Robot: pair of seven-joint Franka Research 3 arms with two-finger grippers.
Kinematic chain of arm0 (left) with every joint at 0, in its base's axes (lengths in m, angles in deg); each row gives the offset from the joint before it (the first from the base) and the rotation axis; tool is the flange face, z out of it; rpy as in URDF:
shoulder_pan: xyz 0 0 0.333 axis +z
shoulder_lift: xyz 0 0 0 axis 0.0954 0.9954 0
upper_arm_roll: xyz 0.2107 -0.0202 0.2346 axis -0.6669 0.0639 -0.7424
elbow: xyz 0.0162 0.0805 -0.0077 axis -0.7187 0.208 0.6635
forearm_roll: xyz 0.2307 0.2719 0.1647 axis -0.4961 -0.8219 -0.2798
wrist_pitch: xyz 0 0 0 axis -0.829 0.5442 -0.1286
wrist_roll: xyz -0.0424 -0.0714 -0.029 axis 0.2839 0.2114 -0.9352
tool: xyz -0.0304 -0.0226 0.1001 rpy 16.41 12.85 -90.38
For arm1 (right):
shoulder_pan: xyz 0 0 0.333 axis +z
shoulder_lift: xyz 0 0 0 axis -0.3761 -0.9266 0
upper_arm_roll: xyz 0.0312 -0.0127 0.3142 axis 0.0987 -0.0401 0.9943
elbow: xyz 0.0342 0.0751 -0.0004 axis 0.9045 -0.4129 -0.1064
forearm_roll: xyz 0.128 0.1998 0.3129 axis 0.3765 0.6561 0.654
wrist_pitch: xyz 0 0 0 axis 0.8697 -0.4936 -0.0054
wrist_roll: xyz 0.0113 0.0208 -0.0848 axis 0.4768 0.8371 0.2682
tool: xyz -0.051 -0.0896 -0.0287 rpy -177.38 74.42 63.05
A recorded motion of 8 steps. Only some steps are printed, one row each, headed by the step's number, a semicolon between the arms.
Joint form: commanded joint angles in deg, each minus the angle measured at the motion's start. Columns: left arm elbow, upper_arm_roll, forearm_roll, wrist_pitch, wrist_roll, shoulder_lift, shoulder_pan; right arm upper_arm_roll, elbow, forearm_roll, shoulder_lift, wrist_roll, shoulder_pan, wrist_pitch.
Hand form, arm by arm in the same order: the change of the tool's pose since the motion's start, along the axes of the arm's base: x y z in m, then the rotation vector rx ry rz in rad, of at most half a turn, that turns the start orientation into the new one. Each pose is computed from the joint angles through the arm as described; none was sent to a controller.
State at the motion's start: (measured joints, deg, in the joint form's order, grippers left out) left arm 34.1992 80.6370 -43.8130 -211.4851 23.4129 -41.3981 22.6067; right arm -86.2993 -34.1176 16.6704 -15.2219 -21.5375 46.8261 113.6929
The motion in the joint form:
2: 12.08 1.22 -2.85 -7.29 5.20 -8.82 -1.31; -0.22 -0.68 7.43 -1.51 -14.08 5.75 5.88
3: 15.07 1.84 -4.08 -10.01 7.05 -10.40 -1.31; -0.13 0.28 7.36 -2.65 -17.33 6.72 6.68
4: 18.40 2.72 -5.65 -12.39 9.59 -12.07 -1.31; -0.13 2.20 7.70 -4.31 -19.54 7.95 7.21
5: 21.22 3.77 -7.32 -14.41 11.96 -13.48 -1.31; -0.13 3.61 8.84 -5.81 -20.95 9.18 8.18
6: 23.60 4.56 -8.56 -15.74 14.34 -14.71 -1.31; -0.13 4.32 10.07 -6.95 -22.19 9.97 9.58
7: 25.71 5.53 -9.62 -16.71 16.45 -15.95 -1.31; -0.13 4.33 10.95 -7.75 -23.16 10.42 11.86
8: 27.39 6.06 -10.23 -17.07 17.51 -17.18 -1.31; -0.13 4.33 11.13 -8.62 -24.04 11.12 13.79
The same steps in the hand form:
2: -0.0357 -0.0344 -0.0039 0.0220 -0.0579 0.0406; -0.0242 0.0711 -0.0136 0.0555 0.0242 -0.1920
3: -0.0416 -0.0419 -0.0097 0.0332 -0.0767 0.0564; -0.0253 0.0839 -0.0182 0.0426 0.0206 -0.2306
4: -0.0479 -0.0524 -0.0188 0.0417 -0.0859 0.0743; -0.0261 0.1006 -0.0214 0.0431 0.0177 -0.2499
5: -0.0529 -0.0646 -0.0267 0.0535 -0.0937 0.0842; -0.0284 0.1180 -0.0261 0.0586 0.0215 -0.2621
6: -0.0580 -0.0740 -0.0341 0.0559 -0.0965 0.0994; -0.0293 0.1302 -0.0317 0.0761 0.0253 -0.2823
7: -0.0630 -0.0853 -0.0401 0.0586 -0.0984 0.1079; -0.0277 0.1379 -0.0381 0.0954 0.0177 -0.3073
8: -0.0690 -0.0921 -0.0436 0.0620 -0.0967 0.1112; -0.0283 0.1468 -0.0463 0.1021 0.0079 -0.3211

